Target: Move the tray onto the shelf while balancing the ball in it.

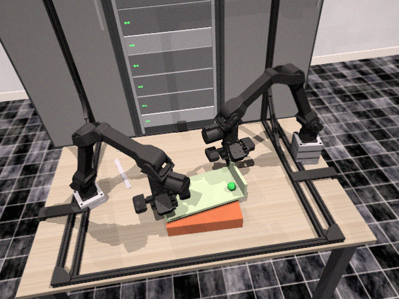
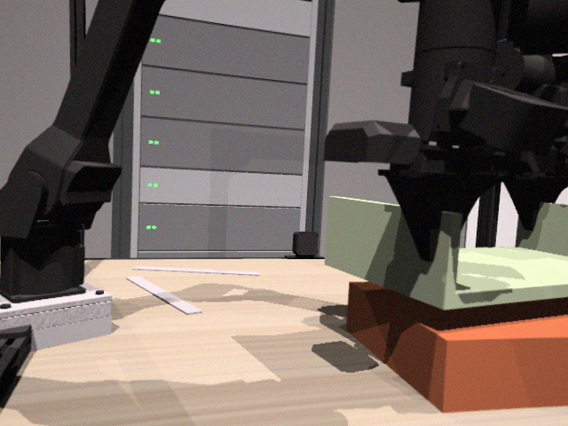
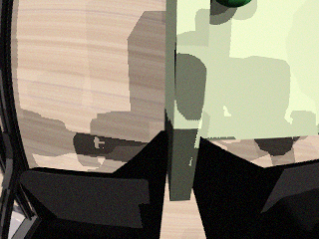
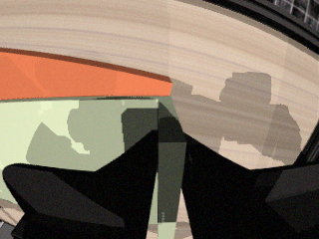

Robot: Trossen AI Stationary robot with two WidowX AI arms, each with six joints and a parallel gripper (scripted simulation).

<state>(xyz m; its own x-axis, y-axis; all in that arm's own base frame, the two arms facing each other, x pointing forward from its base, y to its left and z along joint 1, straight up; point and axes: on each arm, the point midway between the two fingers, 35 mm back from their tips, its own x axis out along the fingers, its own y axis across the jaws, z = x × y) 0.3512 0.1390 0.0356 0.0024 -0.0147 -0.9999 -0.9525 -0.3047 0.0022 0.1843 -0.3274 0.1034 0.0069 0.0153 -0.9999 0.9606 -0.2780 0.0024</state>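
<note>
Right now my left hand is 10 cm short of the green ball, 4 cm above it and 2 cm to the left of it. Round my left hand: shelf (14 cm to the right, 11 cm ahead, 10 cm below); then pale green tray (14 cm to the right, 8 cm ahead, 5 cm below).
</note>
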